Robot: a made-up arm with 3 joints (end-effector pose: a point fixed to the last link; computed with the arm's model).
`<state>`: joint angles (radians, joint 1 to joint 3).
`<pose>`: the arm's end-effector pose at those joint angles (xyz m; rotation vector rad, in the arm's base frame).
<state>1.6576 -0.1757 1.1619</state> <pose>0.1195 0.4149 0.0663 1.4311 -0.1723 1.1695</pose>
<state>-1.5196 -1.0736 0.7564</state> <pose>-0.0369 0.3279 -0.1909 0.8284 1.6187 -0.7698</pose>
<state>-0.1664 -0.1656 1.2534</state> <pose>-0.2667 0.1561 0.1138 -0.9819 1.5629 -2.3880</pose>
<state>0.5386 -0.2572 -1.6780</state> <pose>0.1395 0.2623 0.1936 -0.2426 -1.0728 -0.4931</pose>
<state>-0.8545 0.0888 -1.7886</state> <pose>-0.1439 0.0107 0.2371 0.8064 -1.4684 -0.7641</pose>
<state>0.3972 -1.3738 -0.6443</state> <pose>-0.1224 0.2903 -0.0759 0.2759 -2.4280 0.9531</pose>
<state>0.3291 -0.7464 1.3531</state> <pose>-0.2127 0.1821 -0.0433 -0.7142 1.1278 -2.7003</pose>
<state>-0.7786 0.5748 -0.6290</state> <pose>-0.1775 0.0801 0.3971 1.0830 -1.6029 0.2957</pose>
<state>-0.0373 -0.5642 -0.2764</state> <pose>-0.1934 0.2898 0.1375 0.5845 -2.1636 0.9501</pose>
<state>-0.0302 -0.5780 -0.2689</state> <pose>-0.1936 0.2910 0.1323 0.5788 -2.1690 0.9660</pose>
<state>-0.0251 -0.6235 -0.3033</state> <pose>-0.1918 0.2917 0.1203 0.5565 -2.2027 0.9456</pose>
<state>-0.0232 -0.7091 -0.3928</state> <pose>-0.1864 0.2910 0.1003 0.5178 -2.2725 0.8741</pose>
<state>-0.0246 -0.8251 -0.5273</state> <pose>-0.1767 0.2875 0.0755 0.4767 -2.3687 0.7542</pose>
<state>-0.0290 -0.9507 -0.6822</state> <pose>-0.1635 0.2805 0.0510 0.4504 -2.4703 0.6041</pose>
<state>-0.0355 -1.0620 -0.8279</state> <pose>-0.1499 0.2715 0.0311 0.4456 -2.5554 0.4531</pose>
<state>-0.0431 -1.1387 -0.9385</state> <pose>-0.1392 0.2630 0.0188 0.4555 -2.6096 0.3318</pose>
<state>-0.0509 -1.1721 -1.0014</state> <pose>-0.1337 0.2574 0.0148 0.4675 -2.6311 0.2577</pose>
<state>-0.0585 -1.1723 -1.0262</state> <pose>-0.1327 0.2547 0.0167 0.4755 -2.6302 0.2230</pose>
